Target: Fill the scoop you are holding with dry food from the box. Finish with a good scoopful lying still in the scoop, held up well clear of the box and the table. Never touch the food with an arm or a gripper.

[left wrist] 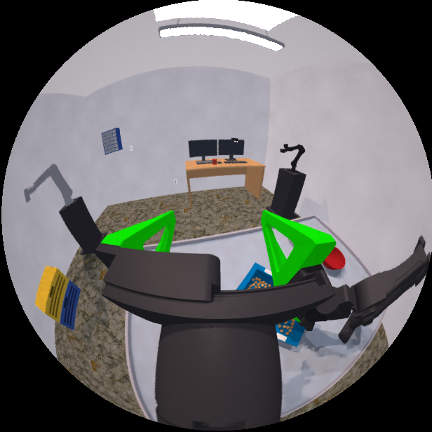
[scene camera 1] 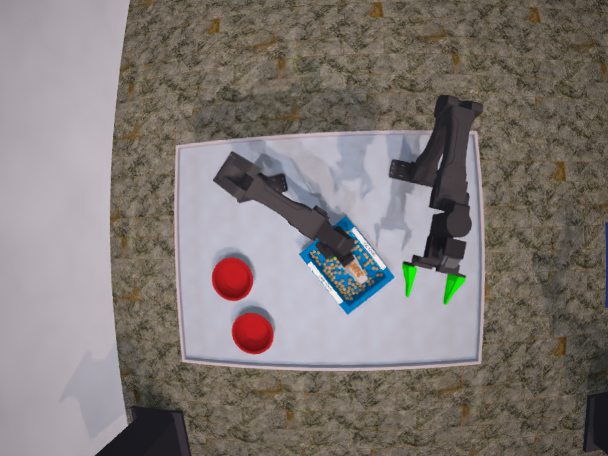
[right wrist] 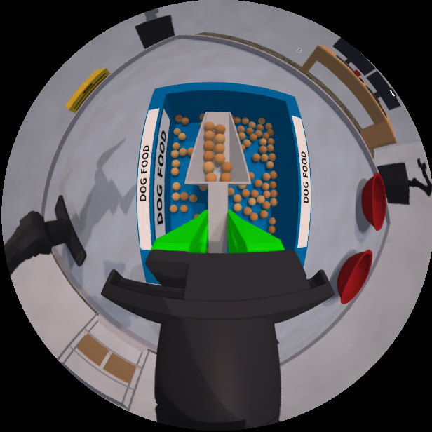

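Seen in the pictures: left gripper, fingertip midpoint: (scene camera 1: 426,300); left arm's base at its link origin: (scene camera 1: 415,174).
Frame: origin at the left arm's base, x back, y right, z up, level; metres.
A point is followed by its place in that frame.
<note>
A white scoop (scene camera 1: 361,278) {z 0.053, x -0.415, y 0.124 m} (right wrist: 218,200) is held by its handle in my right gripper (right wrist: 217,214), which is shut on it. Several brown balls of dry food (scene camera 1: 357,270) {z 0.051, x -0.390, y 0.144 m} (right wrist: 214,150) lie in two rough rows in the scoop. The scoop is over the inside of the blue dog food box (scene camera 1: 348,308) {z 0.064, x -0.527, y 0.145 m} (right wrist: 230,87) (left wrist: 256,268); its exact height above the food is hard to tell. More food balls lie spread over the box floor around the scoop in the right wrist view. My left gripper (scene camera 1: 427,290) {z 0.407, x -0.390, y -0.001 m} (left wrist: 217,215) is open and empty, right of the box in the scene view.
Two red bowls (scene camera 1: 232,279) {z 0.003, x -0.539, y 0.594 m} (scene camera 1: 252,333) {z 0.003, x -0.730, y 0.474 m} stand on the table (scene camera 1: 300,345) {z 0.000, x -0.728, y 0.282 m}, left of the box in the scene view. They also show at the right of the right wrist view. The table has a low raised rim. A desk (left wrist: 225,170) stands in the background.
</note>
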